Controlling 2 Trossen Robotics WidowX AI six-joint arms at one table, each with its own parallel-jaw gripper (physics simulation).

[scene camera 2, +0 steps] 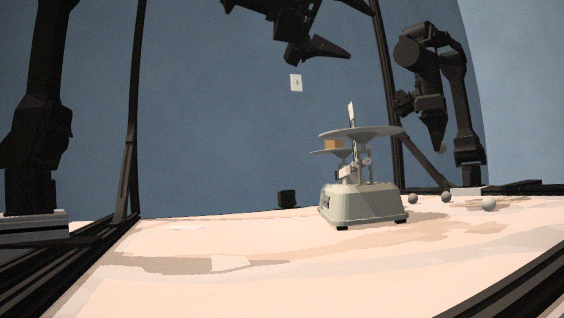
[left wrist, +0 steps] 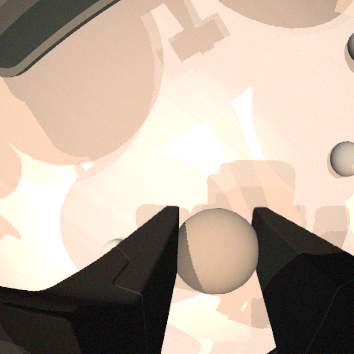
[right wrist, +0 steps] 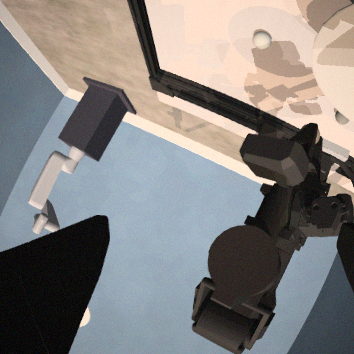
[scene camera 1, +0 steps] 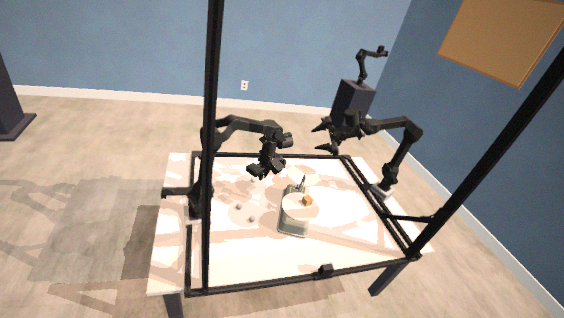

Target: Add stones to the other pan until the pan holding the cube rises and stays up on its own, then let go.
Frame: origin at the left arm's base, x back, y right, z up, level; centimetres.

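Where they show: left gripper, fingertip midpoint: [scene camera 2: 437,151] [left wrist: 215,218] [right wrist: 316,129] [scene camera 1: 262,178]; right gripper, fingertip midpoint: [scene camera 2: 361,37] [right wrist: 230,233] [scene camera 1: 312,139]; left arm's base at its link origin: [scene camera 2: 472,186] [right wrist: 321,156] [scene camera 1: 197,213]; right arm's base at its link origin: [scene camera 2: 30,213] [scene camera 1: 383,187].
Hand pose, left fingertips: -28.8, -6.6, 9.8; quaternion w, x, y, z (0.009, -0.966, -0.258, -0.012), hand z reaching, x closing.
Note:
Each offset is from my left fingertips to the top centre of the thing, as dx, dy, dz. "spot": to the spot under its first point.
A pale green balance scale {-13.7, +12.0, +11.4} [scene camera 1: 293,226] [scene camera 2: 365,202] stands on the table. Its low pan {-9.3, +20.4, +2.5} [scene camera 1: 292,210] [scene camera 2: 319,152] bears the orange cube {-12.4, +19.4, +5.4} [scene camera 1: 307,200] [scene camera 2: 334,144]. The other pan {spot: -16.1, -0.1, +3.5} [scene camera 2: 385,131] is raised and shows no stone in scene camera 2. My left gripper [scene camera 1: 259,175] [scene camera 2: 440,149] [left wrist: 215,218] is shut on a round stone {+0.3, -0.6, +2.2} [scene camera 2: 443,147] [left wrist: 218,252], above the table beside the scale. Three loose stones lie on the table; two {+10.7, +5.1, -9.2} [scene camera 1: 239,206] {+6.9, +12.9, -9.2} [scene camera 1: 251,219] show beside the scale in scene camera 1. My right gripper [scene camera 1: 316,139] [scene camera 2: 361,35] is open and empty, high up.
A black rail frame [scene camera 1: 280,287] [scene camera 2: 95,235] [right wrist: 200,103] borders the table. An upright post [scene camera 1: 206,150] rises at the left in scene camera 1. A small black block {spot: -11.7, +44.1, -6.9} [scene camera 1: 326,270] [scene camera 2: 287,198] sits on the rail.

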